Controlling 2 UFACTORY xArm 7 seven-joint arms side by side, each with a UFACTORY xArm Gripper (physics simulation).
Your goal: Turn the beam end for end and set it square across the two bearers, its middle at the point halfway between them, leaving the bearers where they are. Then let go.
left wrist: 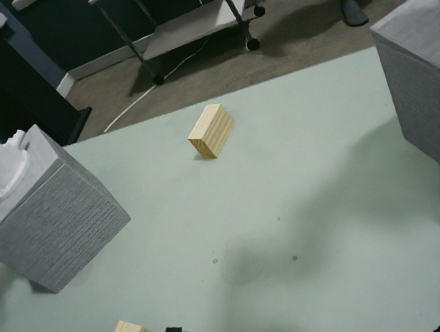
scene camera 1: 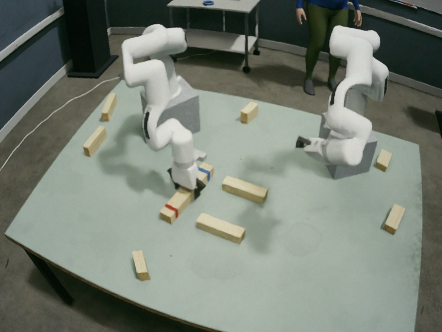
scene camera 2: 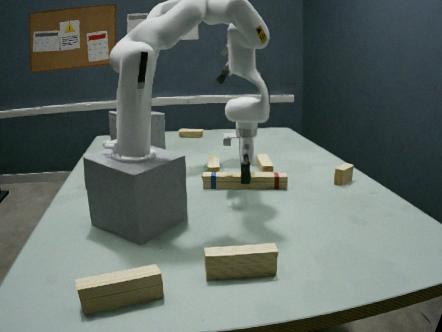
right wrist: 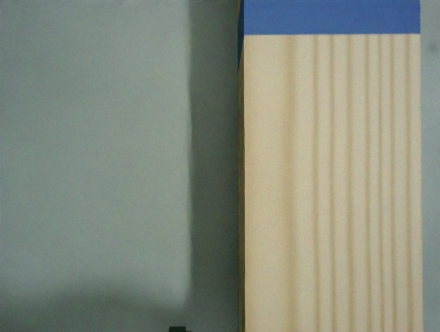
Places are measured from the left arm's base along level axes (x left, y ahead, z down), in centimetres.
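Pixels of known places: left gripper, between the fingertips: (scene camera 1: 308, 149) (scene camera 2: 221, 77); right gripper, between the fingertips: (scene camera 1: 187, 192) (scene camera 2: 245, 179); right arm's base, origin of its link: (left wrist: 8, 178) (scene camera 2: 133, 155).
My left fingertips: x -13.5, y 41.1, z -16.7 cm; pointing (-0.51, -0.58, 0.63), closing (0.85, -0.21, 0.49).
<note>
Behind a point stands the place of what it marks.
The beam (scene camera 1: 180, 201) {y 51.0, x -56.5, z 15.5 cm} (scene camera 2: 230, 181) {y 38.5, x -58.4, z 17.4 cm} (right wrist: 330, 175) {y 37.7, x -55.8, z 15.5 cm} lies flat on the table, its red-banded end toward the front and its blue-banded end toward the back in scene camera 1. Beside it lie two roughly parallel bearers, the back one (scene camera 1: 244, 190) {y 36.6, x -36.3, z 16.1 cm} (scene camera 2: 213, 162) {y 34.5, x -39.2, z 15.8 cm} and the front one (scene camera 1: 220, 228) {y 57.1, x -37.9, z 15.8 cm} (scene camera 2: 264, 162) {y 54.8, x -42.0, z 15.8 cm}. My right gripper (scene camera 1: 187, 190) {y 44.1, x -56.8, z 17.5 cm} (scene camera 2: 245, 178) {y 44.1, x -56.8, z 17.5 cm} points down over the beam near its middle, open, fingers on either side; the right wrist view shows a gap between one fingertip and the beam. My left gripper (scene camera 1: 301, 142) is raised, open and empty, away from the beam.
Loose wooden blocks lie around: two at the left (scene camera 1: 109, 106) {y 9.2, x -119.4, z 14.3 cm} (scene camera 1: 95, 140) {y 34.1, x -111.0, z 14.8 cm}, one at the back (scene camera 1: 249, 113) {y -7.9, x -49.5, z 14.7 cm} (left wrist: 212, 131) {y -9.5, x -49.1, z 15.5 cm}, one at the front (scene camera 1: 141, 265) {y 84.9, x -56.2, z 13.9 cm}, two at the right (scene camera 1: 384, 160) {y -4.1, x 21.8, z 16.4 cm} (scene camera 1: 394, 218) {y 30.3, x 30.4, z 16.4 cm}. The grey arm bases (scene camera 2: 135, 195) (scene camera 1: 352, 158) stand at the back.
</note>
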